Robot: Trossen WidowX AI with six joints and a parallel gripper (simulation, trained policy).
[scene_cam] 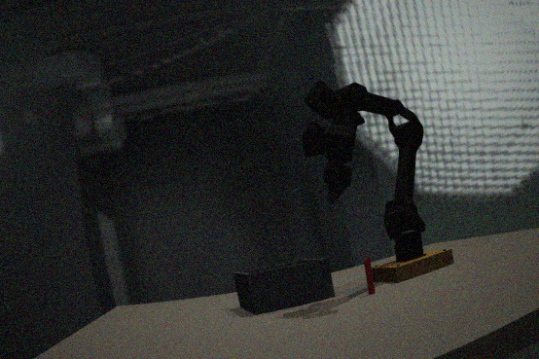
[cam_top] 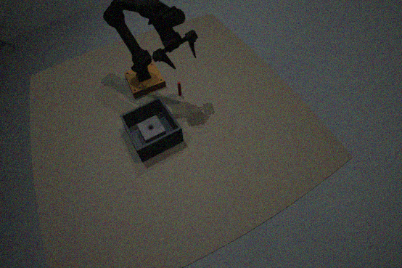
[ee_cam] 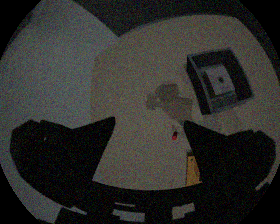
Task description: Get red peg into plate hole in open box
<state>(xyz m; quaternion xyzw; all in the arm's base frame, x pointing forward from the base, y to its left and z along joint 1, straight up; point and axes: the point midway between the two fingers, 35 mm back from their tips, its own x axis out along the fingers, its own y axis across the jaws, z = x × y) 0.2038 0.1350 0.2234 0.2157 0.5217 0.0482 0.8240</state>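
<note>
Now: the red peg 19 cm below my gripper tip, 6 cm behind it and 2 cm to the right of it. From my gripper tip the other things lie so: dark box 21 cm to the right, 21 cm below, 10 cm ahead; then pale plate 21 cm to the right, 19 cm below, 10 cm ahead.
</note>
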